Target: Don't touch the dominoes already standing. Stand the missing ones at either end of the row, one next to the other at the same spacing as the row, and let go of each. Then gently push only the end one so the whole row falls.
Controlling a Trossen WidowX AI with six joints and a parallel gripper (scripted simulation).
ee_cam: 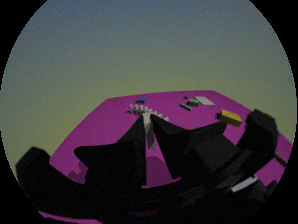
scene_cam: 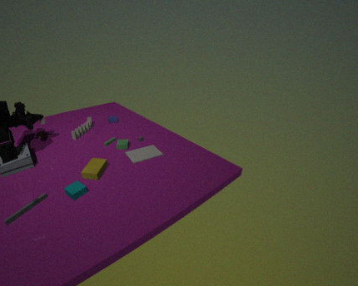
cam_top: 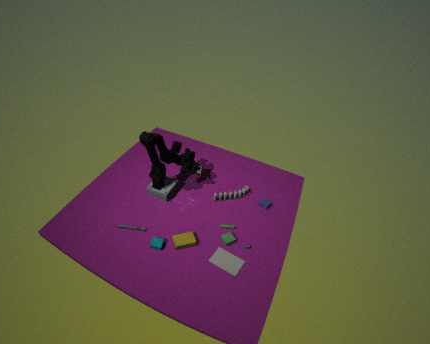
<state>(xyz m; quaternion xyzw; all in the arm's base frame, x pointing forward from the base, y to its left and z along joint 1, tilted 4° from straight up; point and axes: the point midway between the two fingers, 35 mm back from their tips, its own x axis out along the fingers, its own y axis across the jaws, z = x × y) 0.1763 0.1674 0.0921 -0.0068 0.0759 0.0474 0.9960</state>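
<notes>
Right now my gripper tip is 30 mm past the brown piece, 120 mm to the right of it and 150 mm above it. Also, from my gripper tip: blue block (440 mm ahead, 40 mm to the left, 150 mm below); green block (310 mm ahead, 310 mm to the right, 150 mm below); green stick (280 mm ahead, 230 mm to the right, 150 mm below).
</notes>
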